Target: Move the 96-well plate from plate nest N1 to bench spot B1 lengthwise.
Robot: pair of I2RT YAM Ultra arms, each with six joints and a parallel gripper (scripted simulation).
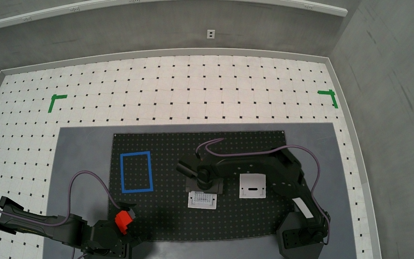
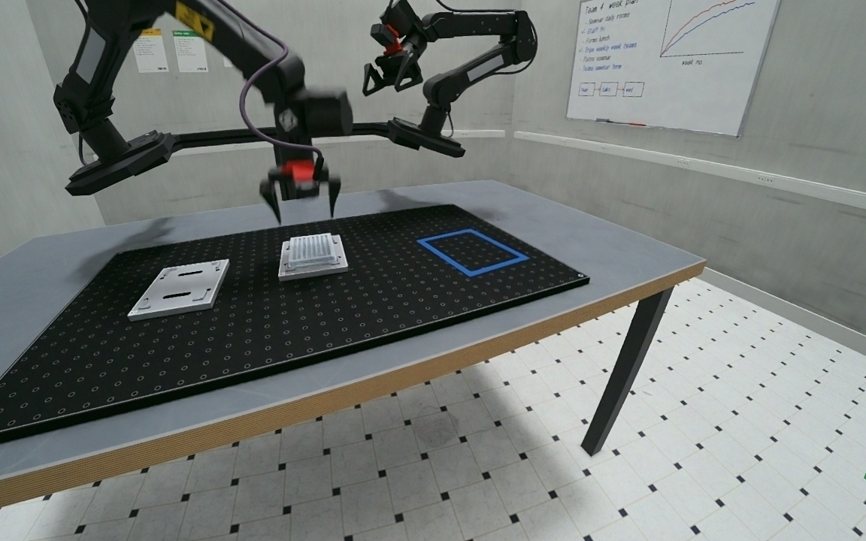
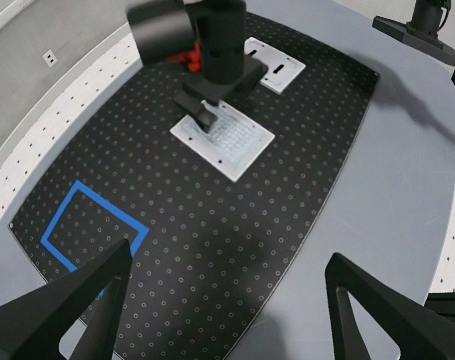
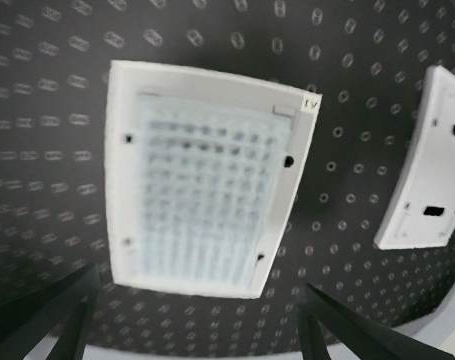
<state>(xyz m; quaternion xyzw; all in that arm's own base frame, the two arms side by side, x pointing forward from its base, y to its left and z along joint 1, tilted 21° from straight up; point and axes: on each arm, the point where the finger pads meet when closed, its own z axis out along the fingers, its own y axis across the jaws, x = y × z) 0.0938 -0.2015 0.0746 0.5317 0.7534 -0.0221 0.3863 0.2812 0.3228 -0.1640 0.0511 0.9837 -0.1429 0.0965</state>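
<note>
Now: left hand 300 mm above the clear 96-well plate, 210 mm to the left of it and 150 mm short of it. The rest, counted from my left hand: white plate nest: 310 mm below, 210 mm to the right, 150 mm ahead.
</note>
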